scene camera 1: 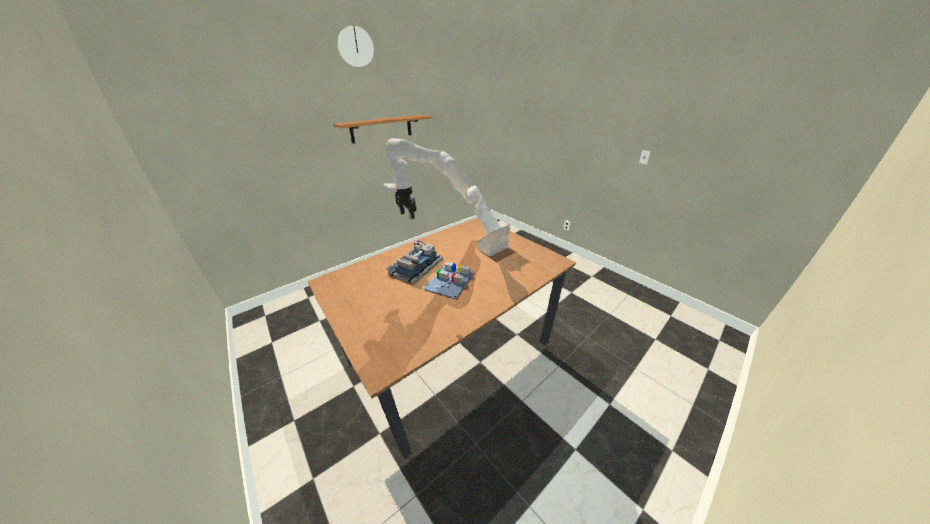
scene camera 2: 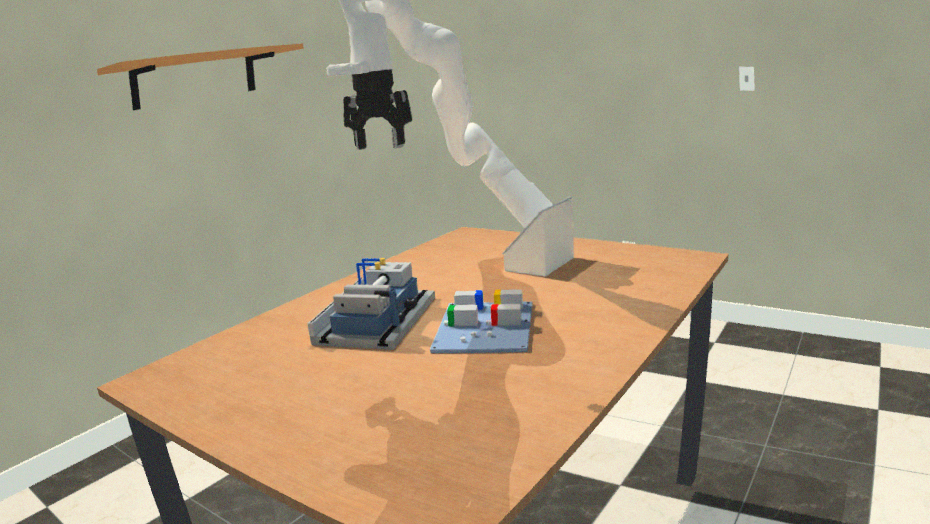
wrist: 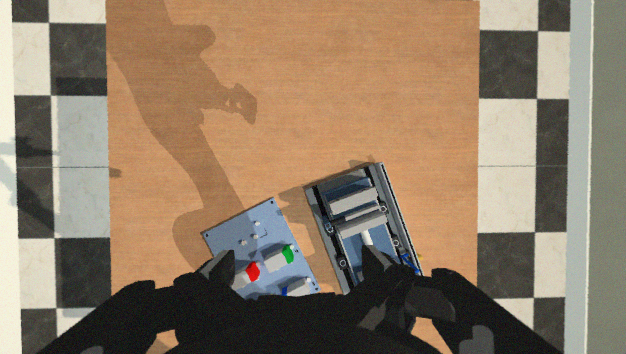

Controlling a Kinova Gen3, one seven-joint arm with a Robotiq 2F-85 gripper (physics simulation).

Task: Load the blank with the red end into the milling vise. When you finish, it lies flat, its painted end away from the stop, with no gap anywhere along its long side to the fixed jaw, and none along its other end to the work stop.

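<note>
The blank with the red end (scene camera 1: 458, 279) (scene camera 2: 510, 315) (wrist: 242, 278) is a light grey block lying on the blue plate (scene camera 1: 441, 290) (scene camera 2: 449, 342) (wrist: 222, 235), right of the vise in scene camera 2. In the wrist view a finger and the gripper body partly hide it. The milling vise (scene camera 1: 408, 262) (scene camera 2: 365, 323) (wrist: 354, 201) has a blue body and light grey jaws. No blank shows between the jaws. I cannot make out the work stop surely. My gripper (scene camera 1: 406, 214) (scene camera 2: 379, 146) (wrist: 299, 261) is open and empty, pointing down high above the table, roughly over the vise.
Blanks with a green end (scene camera 2: 465, 315) (wrist: 276, 261), a blue end (scene camera 2: 465, 299) (wrist: 298, 288) and a yellow end (scene camera 2: 511, 297) share the plate. Small white pegs stand at its front. Thin blue tubes (scene camera 2: 359, 272) rise at the vise's back. A wall shelf (scene camera 1: 382, 121) (scene camera 2: 200, 58) hangs behind.
</note>
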